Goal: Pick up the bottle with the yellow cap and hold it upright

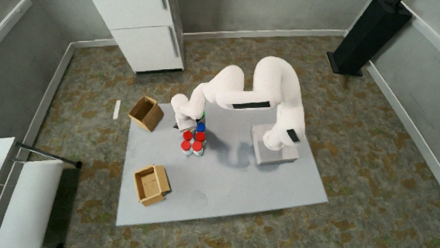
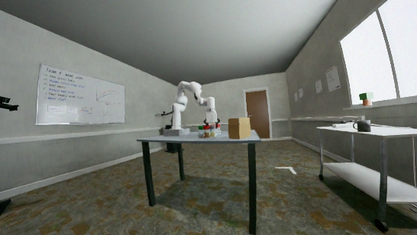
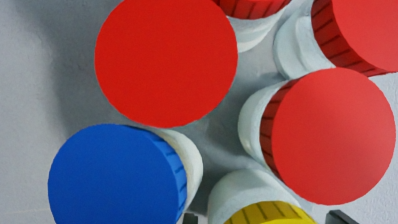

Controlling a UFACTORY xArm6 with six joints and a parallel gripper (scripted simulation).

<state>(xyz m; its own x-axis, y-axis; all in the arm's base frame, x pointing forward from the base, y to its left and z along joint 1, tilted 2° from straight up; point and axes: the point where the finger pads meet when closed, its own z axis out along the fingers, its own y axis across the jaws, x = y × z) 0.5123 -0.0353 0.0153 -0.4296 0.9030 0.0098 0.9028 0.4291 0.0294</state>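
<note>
Now: the red-capped bottle 10 mm behind my hand, 60 mm to the left of it and 30 mm below it. Also, from my hand: green-capped bottle (60 mm behind, 90 mm to the right, 30 mm below).
</note>
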